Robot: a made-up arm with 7 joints.
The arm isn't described. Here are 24 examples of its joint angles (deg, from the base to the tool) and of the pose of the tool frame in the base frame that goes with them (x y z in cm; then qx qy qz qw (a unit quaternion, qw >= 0)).
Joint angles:
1: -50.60 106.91 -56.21 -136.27 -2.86 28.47 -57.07
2: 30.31 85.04 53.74 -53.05 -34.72 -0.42 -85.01
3: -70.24 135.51 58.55 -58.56 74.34 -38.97 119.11
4: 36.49 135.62 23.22 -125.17 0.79 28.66 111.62
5: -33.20 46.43 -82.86 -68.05 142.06 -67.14 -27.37
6: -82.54 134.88 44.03 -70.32 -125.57 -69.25 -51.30
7: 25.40 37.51 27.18 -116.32 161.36 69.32 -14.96
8: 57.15 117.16 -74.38 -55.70 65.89 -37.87 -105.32
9: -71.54 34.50 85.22 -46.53 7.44 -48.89 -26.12
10: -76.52 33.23 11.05 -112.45 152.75 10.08 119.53
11: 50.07 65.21 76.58 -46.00 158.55 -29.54 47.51
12: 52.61 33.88 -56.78 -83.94 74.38 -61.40 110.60
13: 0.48 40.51 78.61 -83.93 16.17 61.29 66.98
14: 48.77 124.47 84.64 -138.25 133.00 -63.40 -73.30
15: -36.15 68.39 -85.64 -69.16 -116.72 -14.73 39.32
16: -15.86 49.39 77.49 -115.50 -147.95 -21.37 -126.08
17: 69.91 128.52 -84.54 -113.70 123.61 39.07 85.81
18: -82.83 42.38 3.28 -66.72 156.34 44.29 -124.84
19: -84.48 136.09 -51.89 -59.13 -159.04 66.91 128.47
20: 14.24 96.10 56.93 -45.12 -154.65 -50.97 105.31
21: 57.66 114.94 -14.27 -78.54 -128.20 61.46 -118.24
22: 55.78 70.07 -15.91 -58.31 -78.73 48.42 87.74
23: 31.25 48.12 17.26 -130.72 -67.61 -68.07 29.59
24: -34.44 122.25 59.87 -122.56 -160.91 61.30 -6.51
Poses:
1: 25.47 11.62 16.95 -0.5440 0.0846 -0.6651 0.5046
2: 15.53 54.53 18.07 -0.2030 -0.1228 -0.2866 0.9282
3: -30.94 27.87 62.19 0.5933 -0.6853 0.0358 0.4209
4: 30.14 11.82 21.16 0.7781 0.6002 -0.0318 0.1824
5: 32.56 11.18 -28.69 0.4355 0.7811 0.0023 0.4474
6: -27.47 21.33 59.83 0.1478 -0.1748 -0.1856 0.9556
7: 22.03 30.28 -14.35 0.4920 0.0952 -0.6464 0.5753
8: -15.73 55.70 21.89 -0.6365 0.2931 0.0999 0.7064
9: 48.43 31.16 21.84 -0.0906 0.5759 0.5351 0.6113
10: 42.94 -7.96 44.90 0.0388 0.2501 0.9592 0.1262
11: -17.43 57.46 5.41 -0.2200 -0.0827 0.2932 0.9267
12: -34.74 -3.55 -31.73 -0.4585 0.3745 -0.3886 0.7060
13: 6.71 48.10 8.37 -0.2291 0.6631 -0.0025 0.7126
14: 23.97 7.52 32.44 0.6525 0.1221 0.4922 0.5631
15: 27.91 26.82 -22.38 -0.6859 0.3551 -0.2822 0.5691
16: 17.58 35.30 21.96 0.3023 0.2889 0.3092 0.8541
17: -23.01 42.64 23.88 0.7141 -0.6264 -0.0409 0.3097
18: 56.43 5.10 47.20 0.6835 -0.0774 0.4182 0.5932
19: 3.83 52.08 50.18 -0.2474 -0.0706 -0.8835 0.3915
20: 21.97 53.86 30.92 -0.3601 -0.7659 -0.1432 0.5131
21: 3.44 55.09 2.92 0.6791 0.6126 -0.2832 0.2886
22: -22.59 38.66 -21.45 -0.5142 -0.6358 -0.2234 0.5305
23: 10.46 17.19 -5.21 -0.9304 0.1499 -0.3337 0.0254
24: 7.39 3.12 63.09 0.9495 -0.0126 -0.3131 0.0150
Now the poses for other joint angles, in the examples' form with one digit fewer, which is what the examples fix.
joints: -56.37 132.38 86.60 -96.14 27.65 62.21 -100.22
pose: -30.1 3.5 51.1 0.176 -0.594 -0.758 0.205
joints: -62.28 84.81 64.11 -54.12 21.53 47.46 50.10
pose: 6.5 48.8 50.3 0.065 0.374 0.061 0.923
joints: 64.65 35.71 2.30 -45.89 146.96 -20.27 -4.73
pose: -47.9 22.8 -19.5 -0.392 0.858 0.145 0.299
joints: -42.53 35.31 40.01 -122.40 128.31 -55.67 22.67
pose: 39.7 16.1 24.0 -0.075 -0.407 -0.163 0.896
